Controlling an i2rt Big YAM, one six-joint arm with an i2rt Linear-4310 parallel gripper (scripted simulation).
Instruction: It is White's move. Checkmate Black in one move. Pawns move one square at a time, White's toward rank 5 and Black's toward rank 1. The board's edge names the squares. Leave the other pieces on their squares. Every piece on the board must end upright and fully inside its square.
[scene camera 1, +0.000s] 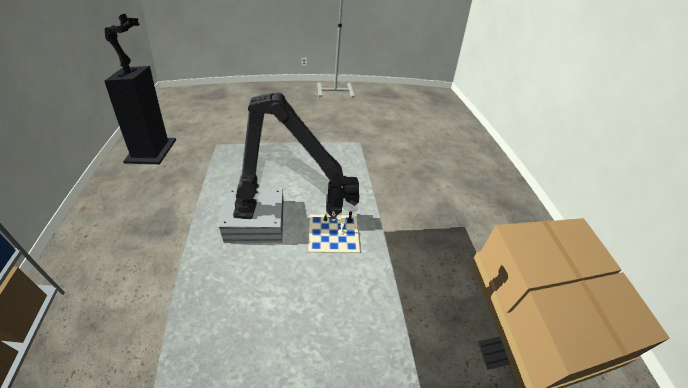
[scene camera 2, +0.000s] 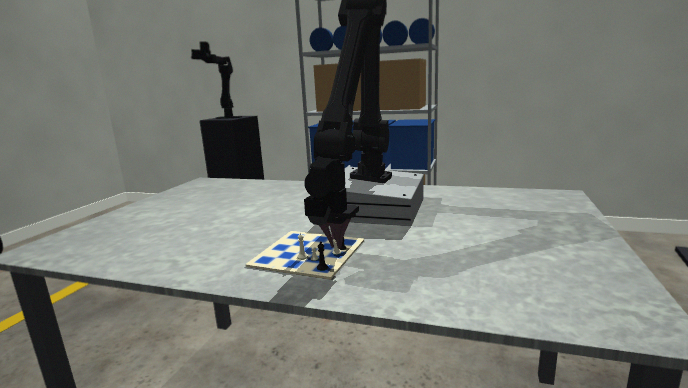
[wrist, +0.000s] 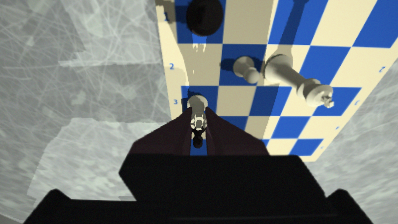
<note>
I see my gripper (scene camera 2: 336, 247).
My gripper shows as well in the wrist view (wrist: 198, 112).
</note>
